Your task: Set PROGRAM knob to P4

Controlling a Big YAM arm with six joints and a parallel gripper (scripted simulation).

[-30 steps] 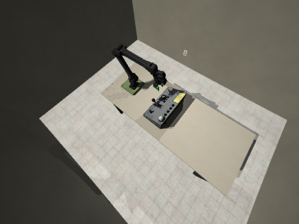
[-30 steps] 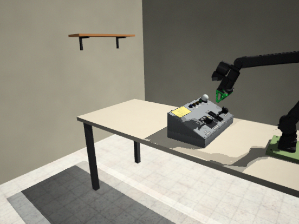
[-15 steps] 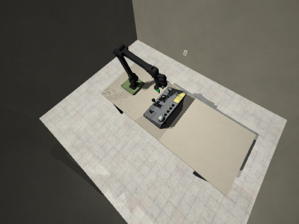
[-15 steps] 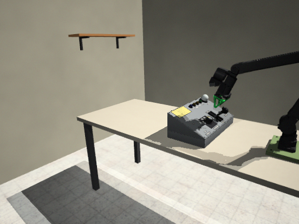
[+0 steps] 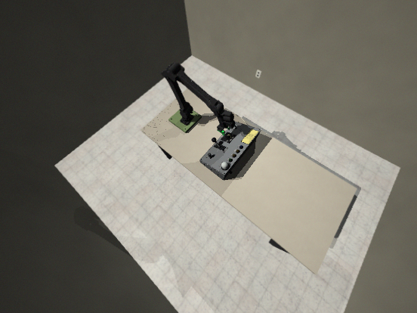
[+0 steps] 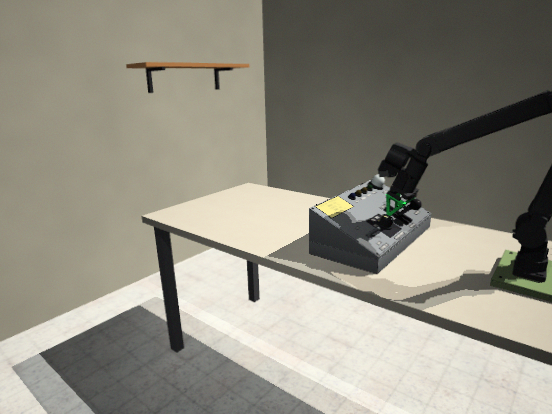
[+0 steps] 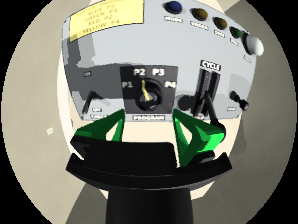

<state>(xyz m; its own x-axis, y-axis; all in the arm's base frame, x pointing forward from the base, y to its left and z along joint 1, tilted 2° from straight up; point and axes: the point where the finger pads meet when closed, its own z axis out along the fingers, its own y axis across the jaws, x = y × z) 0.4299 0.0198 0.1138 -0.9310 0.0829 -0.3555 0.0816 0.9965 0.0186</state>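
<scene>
My hand is 50 mm short of the grey console, 60 mm to the left of it and 60 mm above it. From my hand the other things lie so: toggle: 30 mm ahead, 120 mm to the left, 40 mm below; black lever: 10 mm behind, 120 mm to the right, 30 mm below.
</scene>
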